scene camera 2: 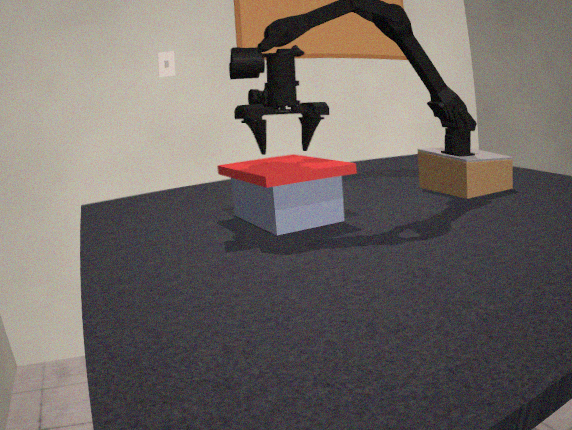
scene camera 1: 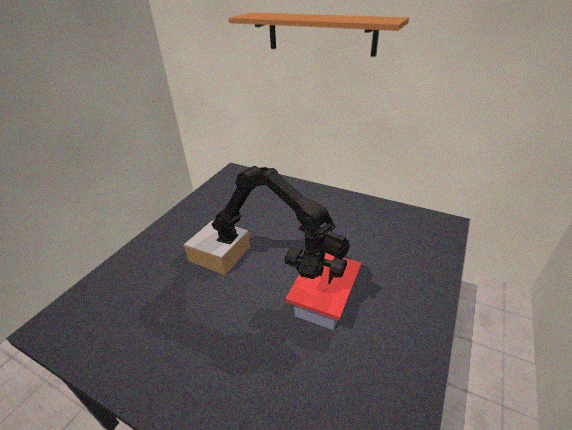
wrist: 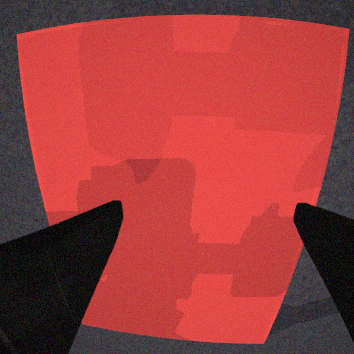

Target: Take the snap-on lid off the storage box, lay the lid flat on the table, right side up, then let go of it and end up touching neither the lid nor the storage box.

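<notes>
The red lid (scene camera 1: pixel 320 300) (scene camera 2: pixel 285 171) (wrist: pixel 235 165) lies level on top of the blue-grey storage box (scene camera 1: pixel 316 317) (scene camera 2: pixel 310 205), its rim overhanging the sides. The box stands upright on the dark table (scene camera 1: pixel 400 280) (scene camera 2: pixel 300 325). My gripper (scene camera 1: pixel 320 277) (scene camera 2: pixel 284 152) (wrist: pixel 208 210) points down, open and empty, with its fingertips a little above the lid and apart from it. In the wrist view the left fingertip shows over the lid's surface and the right one near its right edge. The box walls are hidden under the lid in that view.
The arm's base stands on a wooden block with a white top (scene camera 1: pixel 206 260) (scene camera 2: pixel 442 172), apart from the storage box. An orange wall shelf (scene camera 1: pixel 320 21) is high on the back wall. The table's right edge lies beyond the box in scene camera 1.
</notes>
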